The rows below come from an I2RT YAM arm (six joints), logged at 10 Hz.
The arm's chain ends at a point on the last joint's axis. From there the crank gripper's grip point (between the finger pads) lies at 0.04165 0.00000 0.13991 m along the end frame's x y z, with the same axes.
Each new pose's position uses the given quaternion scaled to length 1; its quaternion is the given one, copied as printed.
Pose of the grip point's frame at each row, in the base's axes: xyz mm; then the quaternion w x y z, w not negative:
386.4 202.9 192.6 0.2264 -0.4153 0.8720 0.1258
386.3 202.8 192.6 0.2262 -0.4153 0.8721 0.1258
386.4 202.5 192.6 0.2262 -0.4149 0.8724 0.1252
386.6 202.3 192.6 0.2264 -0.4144 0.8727 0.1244
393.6 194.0 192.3 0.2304 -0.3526 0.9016 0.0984
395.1 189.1 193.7 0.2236 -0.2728 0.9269 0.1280
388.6 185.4 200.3 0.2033 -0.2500 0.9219 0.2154
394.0 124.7 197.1 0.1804 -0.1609 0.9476 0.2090
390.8 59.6 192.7 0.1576 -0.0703 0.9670 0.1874
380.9 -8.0 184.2 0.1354 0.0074 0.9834 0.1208
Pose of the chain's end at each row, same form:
368.8 173.7 334.5 0.2264 -0.4153 0.8720 0.1258
368.7 173.6 334.5 0.2262 -0.4153 0.8721 0.1258
368.8 173.5 334.6 0.2262 -0.4149 0.8724 0.1252
368.8 173.4 334.6 0.2264 -0.4144 0.8727 0.1244
372.1 171.0 334.8 0.2304 -0.3526 0.9016 0.0984
378.2 157.5 335.2 0.2236 -0.2728 0.9269 0.1280
384.2 131.2 335.8 0.2033 -0.2500 0.9219 0.2154
392.4 70.7 332.7 0.1804 -0.1609 0.9476 0.2090
391.0 9.0 329.6 0.1576 -0.0703 0.9670 0.1874
383.5 -42.9 325.9 0.1354 0.0074 0.9834 0.1208

